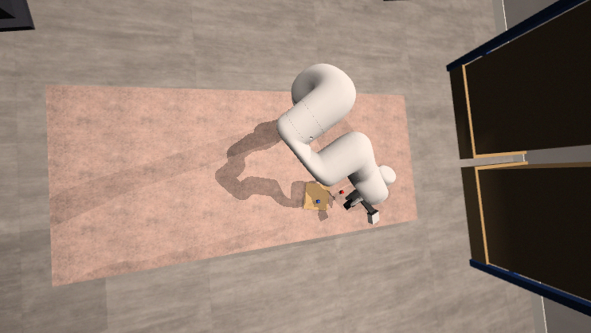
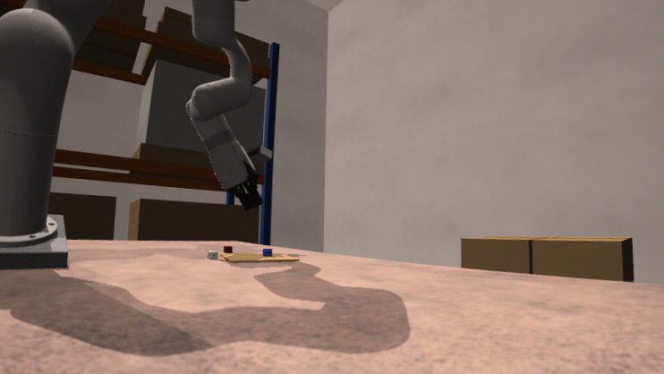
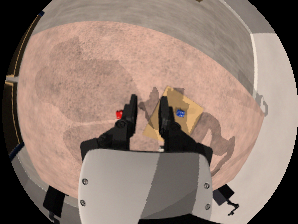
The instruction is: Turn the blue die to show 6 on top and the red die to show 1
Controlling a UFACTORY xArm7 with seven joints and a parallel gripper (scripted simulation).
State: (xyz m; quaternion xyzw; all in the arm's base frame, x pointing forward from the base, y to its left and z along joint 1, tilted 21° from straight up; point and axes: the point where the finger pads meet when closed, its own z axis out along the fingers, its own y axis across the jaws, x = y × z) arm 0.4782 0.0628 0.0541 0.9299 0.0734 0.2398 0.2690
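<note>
Right now my hand is 13 cm above the red die, 4 cm to the right of it and 4 cm past it. The rest, counted from my hand: tan mat: 13 cm below, 11 cm to the right, 6 cm behind; blue die: 12 cm below, 11 cm to the right, 3 cm behind; white die: 14 cm behind, 13 cm below, 7 cm to the right.
</note>
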